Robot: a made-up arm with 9 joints. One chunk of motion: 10 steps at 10 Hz.
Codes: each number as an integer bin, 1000 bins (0 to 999) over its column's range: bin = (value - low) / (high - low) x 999, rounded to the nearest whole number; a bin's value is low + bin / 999 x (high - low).
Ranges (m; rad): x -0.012..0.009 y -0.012..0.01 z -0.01..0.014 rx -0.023..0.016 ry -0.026..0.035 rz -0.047..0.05
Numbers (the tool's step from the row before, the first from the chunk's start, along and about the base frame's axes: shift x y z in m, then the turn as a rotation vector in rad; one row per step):
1: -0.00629 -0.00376 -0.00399 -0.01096 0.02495 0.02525
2: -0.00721 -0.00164 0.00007 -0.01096 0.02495 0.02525
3: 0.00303 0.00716 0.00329 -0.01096 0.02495 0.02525
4: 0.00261 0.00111 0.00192 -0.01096 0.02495 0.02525
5: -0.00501 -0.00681 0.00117 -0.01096 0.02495 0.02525
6: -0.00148 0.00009 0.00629 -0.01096 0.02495 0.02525
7: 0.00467 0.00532 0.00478 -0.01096 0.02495 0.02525
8: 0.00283 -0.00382 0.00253 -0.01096 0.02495 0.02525
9: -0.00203 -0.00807 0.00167 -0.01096 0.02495 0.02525
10: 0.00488 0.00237 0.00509 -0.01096 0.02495 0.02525
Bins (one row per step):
1: 272 374 250 308 834 744
2: 228 470 419 308 834 744
3: 715 870 553 308 834 744
4: 695 595 496 308 834 744
5: 333 236 465 308 834 744
6: 500 549 678 308 834 744
7: 793 786 615 308 834 744
8: 705 371 522 308 834 744
9: 474 178 486 308 834 744
10: 803 653 628 308 834 744

